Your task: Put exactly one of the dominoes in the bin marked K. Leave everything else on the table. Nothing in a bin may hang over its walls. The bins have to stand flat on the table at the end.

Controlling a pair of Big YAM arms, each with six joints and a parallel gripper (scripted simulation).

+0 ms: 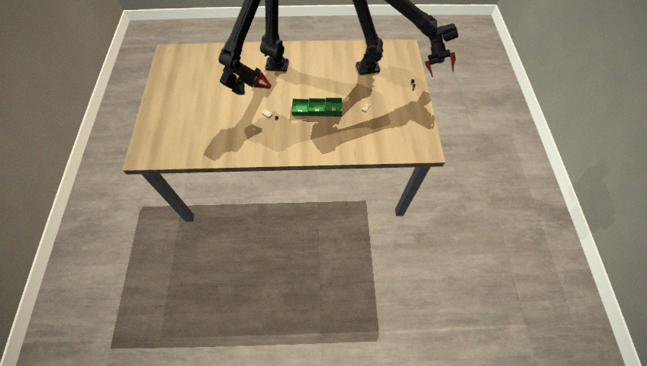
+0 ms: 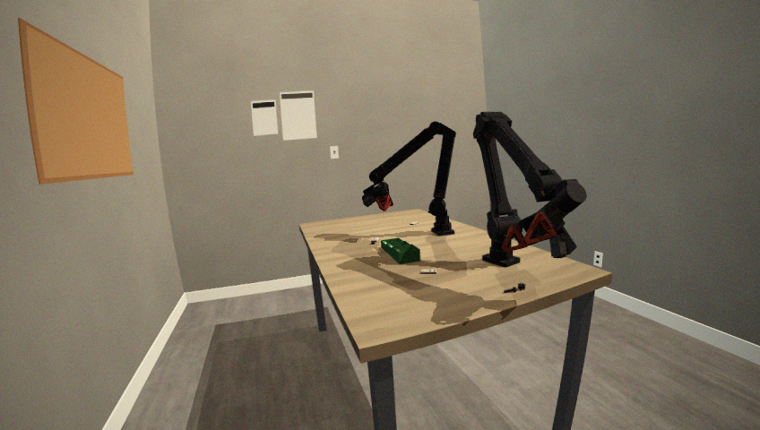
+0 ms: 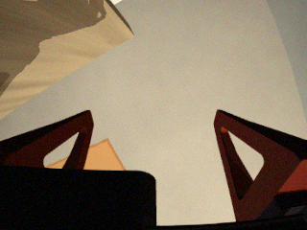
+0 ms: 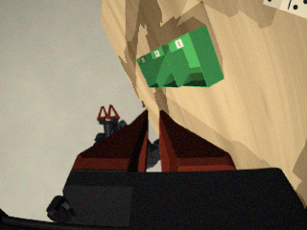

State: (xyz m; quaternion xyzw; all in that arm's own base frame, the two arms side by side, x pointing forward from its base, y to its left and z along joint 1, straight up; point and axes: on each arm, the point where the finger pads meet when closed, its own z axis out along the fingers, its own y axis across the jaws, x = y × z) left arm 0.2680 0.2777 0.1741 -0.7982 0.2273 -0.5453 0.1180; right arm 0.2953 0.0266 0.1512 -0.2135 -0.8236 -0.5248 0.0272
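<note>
Right now the green bin tray is 23 cm to the left of my right hand, 13 cm below it and 1 cm ahead of it. From my right hand the other things lie so: black bolt 74 cm to the left, 17 cm behind, 15 cm below; black nut 15 cm below, 7 cm ahead, 3 cm to the left.
</note>
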